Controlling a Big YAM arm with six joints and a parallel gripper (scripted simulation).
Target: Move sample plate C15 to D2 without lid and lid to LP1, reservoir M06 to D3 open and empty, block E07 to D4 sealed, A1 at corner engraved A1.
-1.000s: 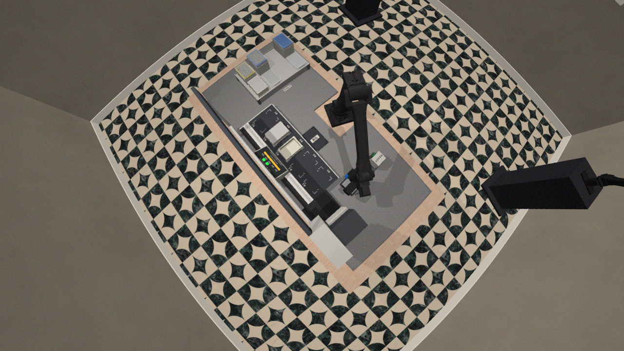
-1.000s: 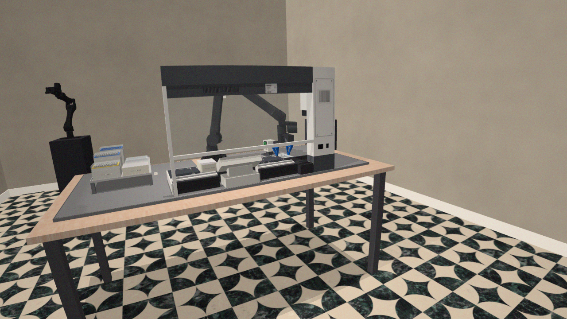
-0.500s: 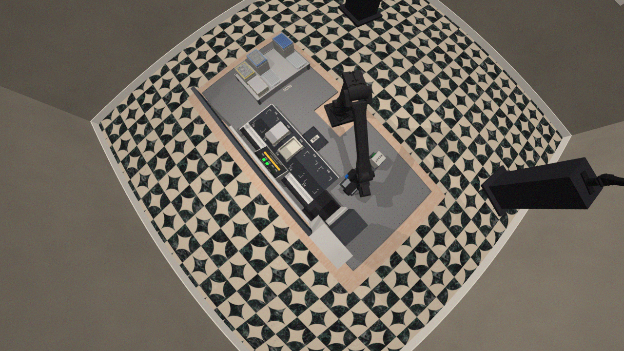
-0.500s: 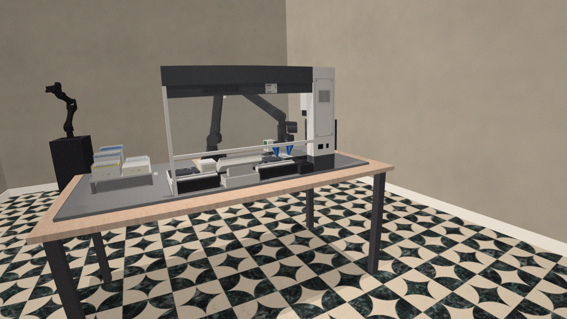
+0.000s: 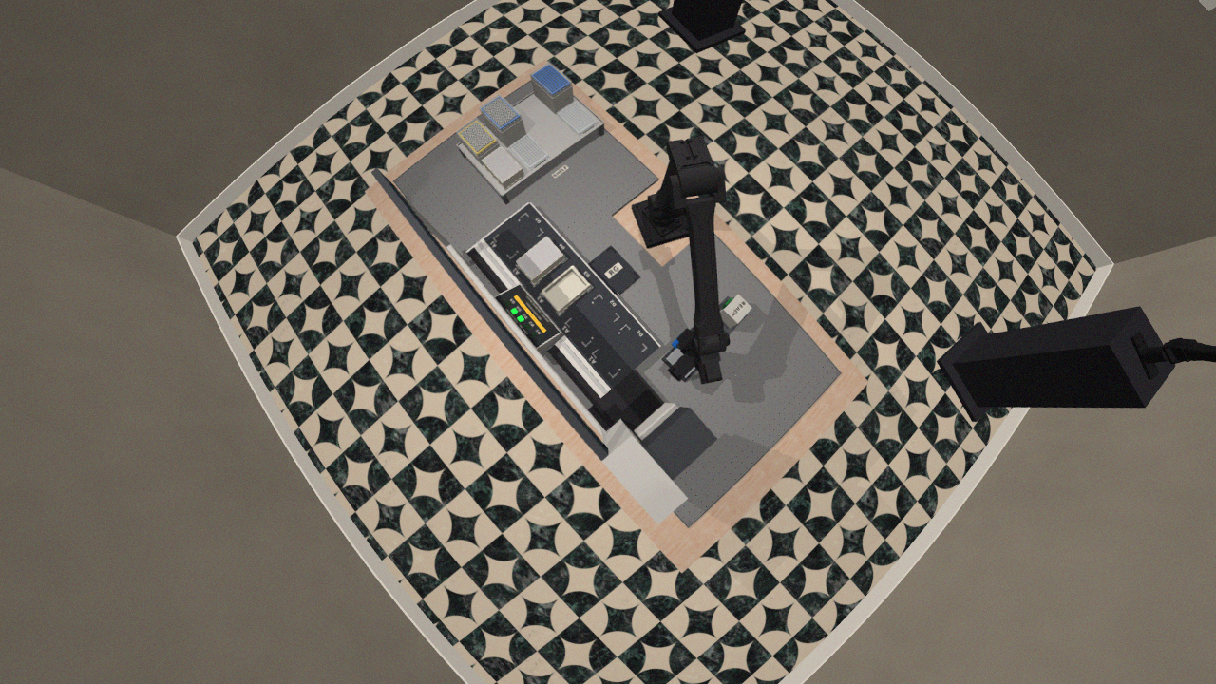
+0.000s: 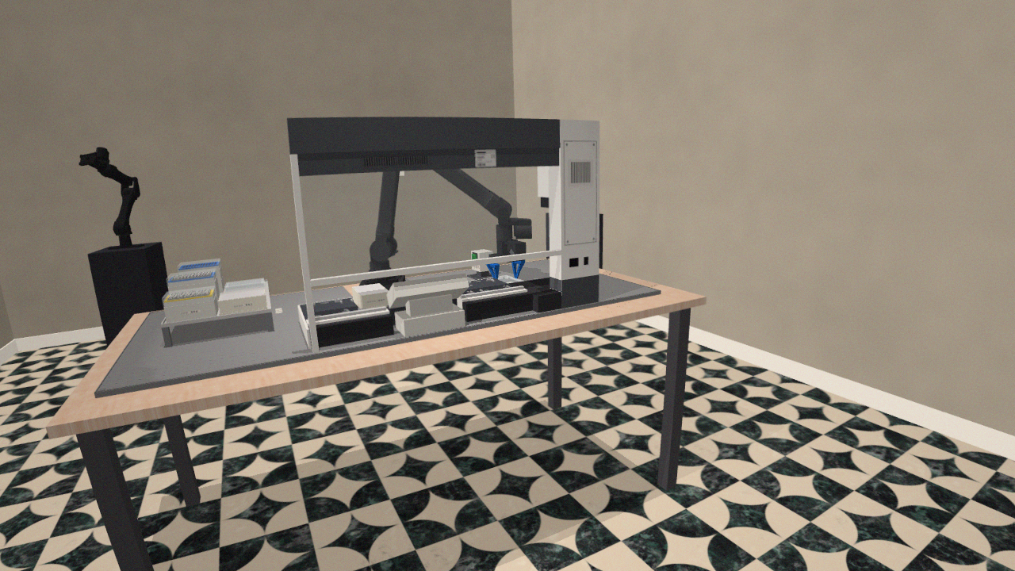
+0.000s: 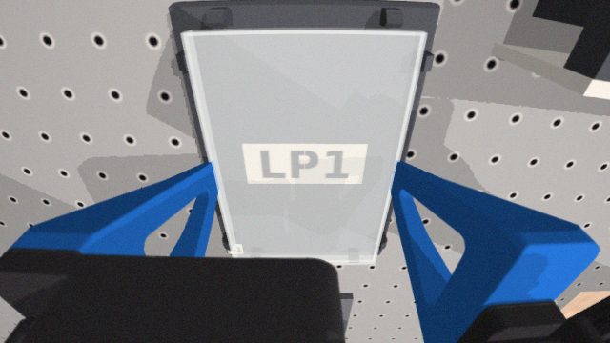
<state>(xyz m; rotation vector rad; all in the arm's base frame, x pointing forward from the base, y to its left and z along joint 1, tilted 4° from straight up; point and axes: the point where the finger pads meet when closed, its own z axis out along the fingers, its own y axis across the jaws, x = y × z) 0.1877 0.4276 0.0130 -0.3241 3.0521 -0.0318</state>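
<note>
My gripper is now 10 mm above the clear plate lid. From my hand the other things lie so: READY key: 180 mm behind, 70 mm to the right, 50 mm above; regrip nest RG: 50 mm ahead, 360 mm to the right, 20 mm below; dark lid park LP1: 20 mm below.
</note>
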